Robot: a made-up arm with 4 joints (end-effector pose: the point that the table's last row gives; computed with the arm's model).
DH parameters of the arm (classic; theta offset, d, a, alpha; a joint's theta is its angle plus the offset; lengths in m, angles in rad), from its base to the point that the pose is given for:
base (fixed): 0 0.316 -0.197 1.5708
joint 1: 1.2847 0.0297 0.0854 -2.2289
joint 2: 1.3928 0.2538 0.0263 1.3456
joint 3: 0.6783 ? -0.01 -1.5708
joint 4: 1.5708 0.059 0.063 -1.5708
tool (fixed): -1.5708 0.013 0 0
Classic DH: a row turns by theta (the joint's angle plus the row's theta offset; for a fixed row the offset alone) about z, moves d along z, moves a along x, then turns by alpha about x.
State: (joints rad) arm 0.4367 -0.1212 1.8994 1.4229
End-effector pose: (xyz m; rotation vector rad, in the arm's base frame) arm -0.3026 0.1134 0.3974 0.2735 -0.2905 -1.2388
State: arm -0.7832 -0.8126 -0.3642 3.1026
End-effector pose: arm -0.2301 0.1544 0.5911 1.0770 1.3287 2.2816
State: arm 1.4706 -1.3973 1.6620 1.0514
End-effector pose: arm -0.3461 0.0863 0.2651 1.7619 -0.6189 -0.2651
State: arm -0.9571 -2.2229 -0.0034 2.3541
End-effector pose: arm -0.2246 0.1562 0.5235 -0.1706 -0.5349 1.8647
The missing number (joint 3, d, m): -0.0306
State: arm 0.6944 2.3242 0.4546 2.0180
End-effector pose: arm -0.3862 0.1413 0.3668 -1.4331 -2.0272 -1.1422
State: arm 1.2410 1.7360 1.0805 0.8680
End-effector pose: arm -0.3729 0.0376 0.2476 -1.0534 -0.5450 -2.6401
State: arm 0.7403 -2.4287 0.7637 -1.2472
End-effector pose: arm -0.4303 0.1958 0.3522 0.0886 0.3235 0.8708
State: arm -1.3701 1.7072 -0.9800 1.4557
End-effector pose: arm -0.0627 0.1349 0.5886 -1.4371 -1.6848 -1.2221
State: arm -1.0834 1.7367 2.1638 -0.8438
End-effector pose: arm -0.1346 0.0306 0.5245 1.7128 0.1647 -1.2480
